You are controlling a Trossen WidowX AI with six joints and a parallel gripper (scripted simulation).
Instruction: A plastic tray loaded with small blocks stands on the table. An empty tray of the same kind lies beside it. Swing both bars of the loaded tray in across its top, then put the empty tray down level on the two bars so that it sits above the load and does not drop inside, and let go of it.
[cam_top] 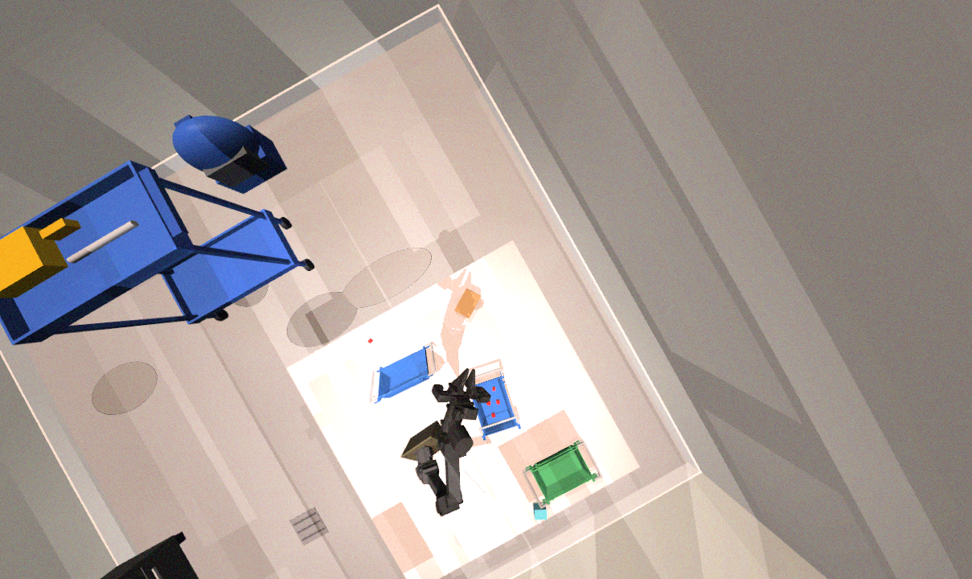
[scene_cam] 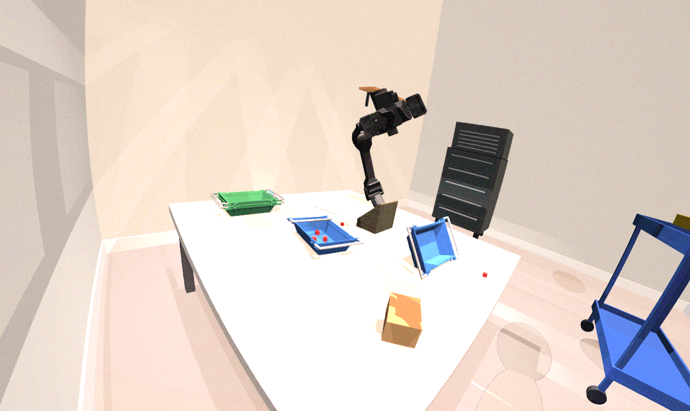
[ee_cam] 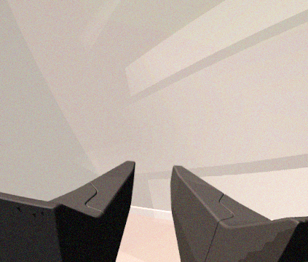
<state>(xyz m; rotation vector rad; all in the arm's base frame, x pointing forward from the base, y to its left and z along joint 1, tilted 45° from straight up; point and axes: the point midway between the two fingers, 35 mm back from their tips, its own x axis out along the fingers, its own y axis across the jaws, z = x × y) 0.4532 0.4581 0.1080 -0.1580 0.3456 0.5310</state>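
Now: gripper tip 440 mm above the blue tray, 360 mm past it and 70 mm to the right of it. The rest, counted from my gripper tip: red block 500 mm below, 290 mm to the right, 130 mm behind; tan box 480 mm below, 170 mm to the left, 70 mm ahead.
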